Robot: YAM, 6 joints.
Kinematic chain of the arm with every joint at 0, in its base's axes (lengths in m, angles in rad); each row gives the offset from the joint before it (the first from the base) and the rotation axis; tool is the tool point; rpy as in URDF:
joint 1: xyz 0 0 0.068 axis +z
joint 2: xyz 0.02 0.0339 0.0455 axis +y
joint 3: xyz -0.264 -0.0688 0 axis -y
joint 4: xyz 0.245 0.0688 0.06 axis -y
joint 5: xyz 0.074 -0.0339 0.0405 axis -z
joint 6: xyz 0.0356 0 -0.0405 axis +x
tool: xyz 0 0 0 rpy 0 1.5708 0
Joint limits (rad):
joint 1: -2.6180..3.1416
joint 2: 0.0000..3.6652
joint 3: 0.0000..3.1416
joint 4: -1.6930..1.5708
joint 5: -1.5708..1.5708
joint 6: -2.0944..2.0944
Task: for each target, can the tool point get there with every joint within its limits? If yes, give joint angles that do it. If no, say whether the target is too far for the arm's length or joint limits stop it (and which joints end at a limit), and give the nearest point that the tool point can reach.
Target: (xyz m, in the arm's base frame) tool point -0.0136 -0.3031 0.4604
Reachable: yes | joints -1.5772 1.3626 1.2213 0.7750 0.3344 0.5490
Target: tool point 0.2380 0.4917 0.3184
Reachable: yes | joints 1.0612 2.3757 2.3102 -0.1818 -1.1232 -0.5150
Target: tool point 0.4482 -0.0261 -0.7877
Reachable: no: too far | nearest point 0.3393 -0.0198 -0.3687 | short by 0.433 m
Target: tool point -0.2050 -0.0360 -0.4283
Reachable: no: joint limits stop it (at a limit: joint 1, joint 2) | nearest point -0.2106 -0.0138 -0.3756 | short by 0.058 m
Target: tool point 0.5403 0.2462 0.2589
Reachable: yes | joints 0.3971 2.7040 2.7796 -0.5180 -0.5344 0.6716
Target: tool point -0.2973 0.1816 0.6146
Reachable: yes | joints 2.5113 2.0674 2.5989 0.8210 -0.9282 0.6815
